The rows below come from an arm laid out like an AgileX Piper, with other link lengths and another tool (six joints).
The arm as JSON. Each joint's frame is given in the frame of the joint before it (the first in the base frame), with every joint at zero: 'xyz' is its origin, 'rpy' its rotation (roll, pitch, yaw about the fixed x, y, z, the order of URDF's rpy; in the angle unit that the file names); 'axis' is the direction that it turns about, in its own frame. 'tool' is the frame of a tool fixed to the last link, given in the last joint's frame.
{
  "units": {
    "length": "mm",
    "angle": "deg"
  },
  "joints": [
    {
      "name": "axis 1",
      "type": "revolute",
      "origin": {
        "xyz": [
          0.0,
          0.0,
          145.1
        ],
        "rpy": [
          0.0,
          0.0,
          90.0
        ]
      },
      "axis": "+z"
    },
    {
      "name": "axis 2",
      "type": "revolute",
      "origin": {
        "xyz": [
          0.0,
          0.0,
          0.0
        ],
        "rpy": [
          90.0,
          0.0,
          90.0
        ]
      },
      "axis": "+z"
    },
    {
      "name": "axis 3",
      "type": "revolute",
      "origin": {
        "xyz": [
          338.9,
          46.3,
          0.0
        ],
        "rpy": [
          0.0,
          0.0,
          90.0
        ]
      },
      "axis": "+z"
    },
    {
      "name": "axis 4",
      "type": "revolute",
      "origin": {
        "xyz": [
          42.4,
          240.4,
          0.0
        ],
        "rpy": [
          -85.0,
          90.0,
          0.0
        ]
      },
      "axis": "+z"
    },
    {
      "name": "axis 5",
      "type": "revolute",
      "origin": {
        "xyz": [
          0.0,
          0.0,
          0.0
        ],
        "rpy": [
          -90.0,
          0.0,
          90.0
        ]
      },
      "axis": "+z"
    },
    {
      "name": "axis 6",
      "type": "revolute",
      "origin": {
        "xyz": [
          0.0,
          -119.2,
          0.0
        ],
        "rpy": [
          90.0,
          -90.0,
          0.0
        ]
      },
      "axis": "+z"
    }
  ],
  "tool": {
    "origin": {
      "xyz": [
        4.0,
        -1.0,
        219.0
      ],
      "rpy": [
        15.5,
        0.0,
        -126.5
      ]
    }
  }
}
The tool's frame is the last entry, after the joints.
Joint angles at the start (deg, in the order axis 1, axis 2, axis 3, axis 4, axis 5, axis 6): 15.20 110.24 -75.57 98.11 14.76 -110.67
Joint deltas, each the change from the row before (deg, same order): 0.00 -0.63 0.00 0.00 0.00 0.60; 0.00 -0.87 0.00 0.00 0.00 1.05; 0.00 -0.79 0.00 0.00 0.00 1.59; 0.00 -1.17 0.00 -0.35 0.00 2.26; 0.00 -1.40 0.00 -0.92 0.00 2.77; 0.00 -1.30 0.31 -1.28 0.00 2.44; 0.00 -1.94 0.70 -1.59 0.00 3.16; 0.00 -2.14 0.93 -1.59 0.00 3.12; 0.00 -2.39 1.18 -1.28 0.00 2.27; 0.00 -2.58 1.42 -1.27 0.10 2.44; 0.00 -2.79 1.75 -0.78 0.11 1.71; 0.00 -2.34 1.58 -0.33 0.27 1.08
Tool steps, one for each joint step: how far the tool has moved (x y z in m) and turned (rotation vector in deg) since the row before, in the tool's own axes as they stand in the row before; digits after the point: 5 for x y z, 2 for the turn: -0.00492 -0.00495 -0.00255 0.46 -0.27 0.53; -0.00686 -0.00677 -0.00356 0.62 -0.32 0.95; -0.00637 -0.00606 -0.00326 0.55 -0.14 1.48; -0.00927 -0.00829 -0.00505 0.72 -0.29 1.77; -0.01083 -0.00897 -0.00633 0.74 -0.41 1.70; -0.00744 -0.00555 -0.00653 0.39 -0.23 1.05; -0.00953 -0.00684 -0.01013 0.48 -0.26 1.43; -0.00931 -0.00635 -0.01148 0.46 -0.25 1.39; -0.00956 -0.00627 -0.01301 0.50 -0.46 0.88; -0.00931 -0.00519 -0.01442 0.39 -0.43 1.07; -0.00859 -0.00439 -0.01580 0.37 -0.51 0.86; -0.00691 -0.00213 -0.01358 0.14 -0.51 0.73
